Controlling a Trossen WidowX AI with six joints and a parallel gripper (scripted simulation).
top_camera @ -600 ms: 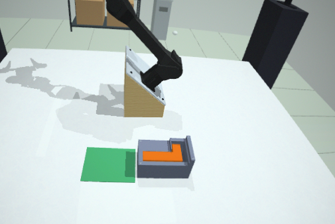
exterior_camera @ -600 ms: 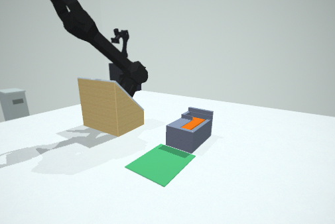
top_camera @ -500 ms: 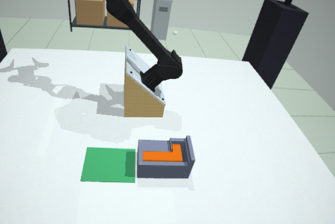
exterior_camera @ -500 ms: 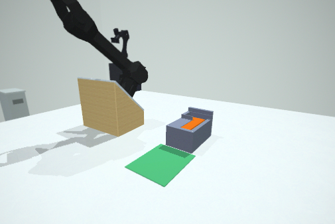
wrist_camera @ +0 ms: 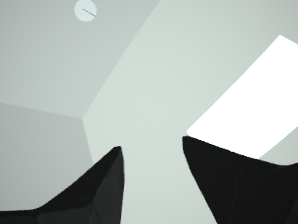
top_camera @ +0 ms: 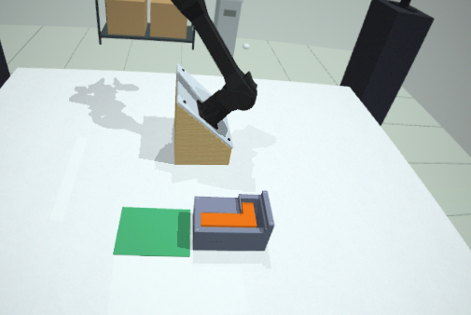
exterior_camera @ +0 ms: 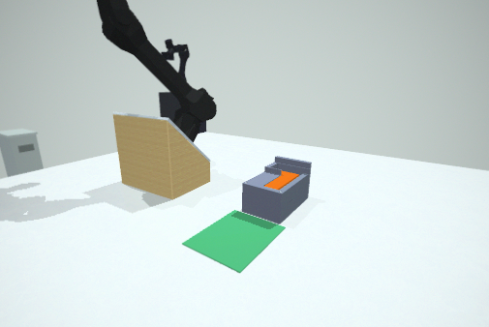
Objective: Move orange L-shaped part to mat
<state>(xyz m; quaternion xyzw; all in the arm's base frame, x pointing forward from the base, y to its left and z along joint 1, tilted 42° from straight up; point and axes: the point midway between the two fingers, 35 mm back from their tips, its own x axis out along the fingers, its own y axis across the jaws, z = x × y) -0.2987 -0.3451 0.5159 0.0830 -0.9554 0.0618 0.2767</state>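
My gripper tip is 550 mm short of the orange L-shaped part, 70 mm to the left of it and 720 mm above it. Also, from my gripper tip: green mat: 540 mm ahead, 230 mm to the right, 780 mm below.
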